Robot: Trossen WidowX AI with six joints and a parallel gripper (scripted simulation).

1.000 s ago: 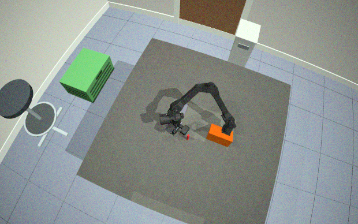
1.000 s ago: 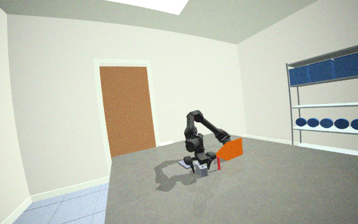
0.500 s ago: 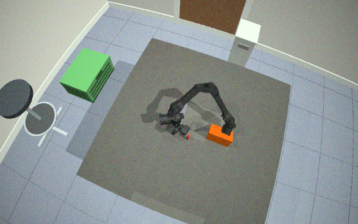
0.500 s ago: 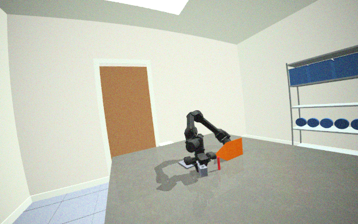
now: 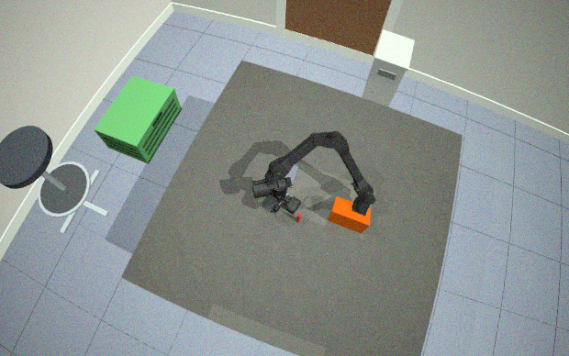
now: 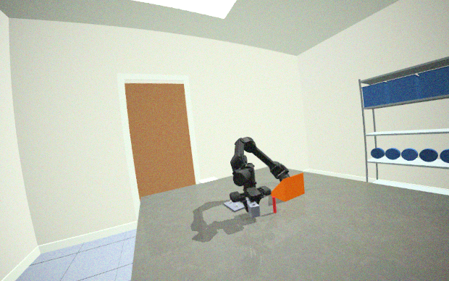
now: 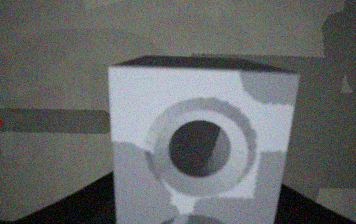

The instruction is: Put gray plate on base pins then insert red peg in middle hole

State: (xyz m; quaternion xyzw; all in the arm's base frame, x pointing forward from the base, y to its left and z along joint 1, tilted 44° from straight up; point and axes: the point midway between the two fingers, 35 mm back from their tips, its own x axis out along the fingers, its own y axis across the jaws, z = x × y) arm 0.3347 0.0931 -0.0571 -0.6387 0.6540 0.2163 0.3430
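My gripper tip is 11 cm past the red peg, 3 cm to the right of it and 1 cm below it. Round my gripper tip: gray plate 3 cm above.
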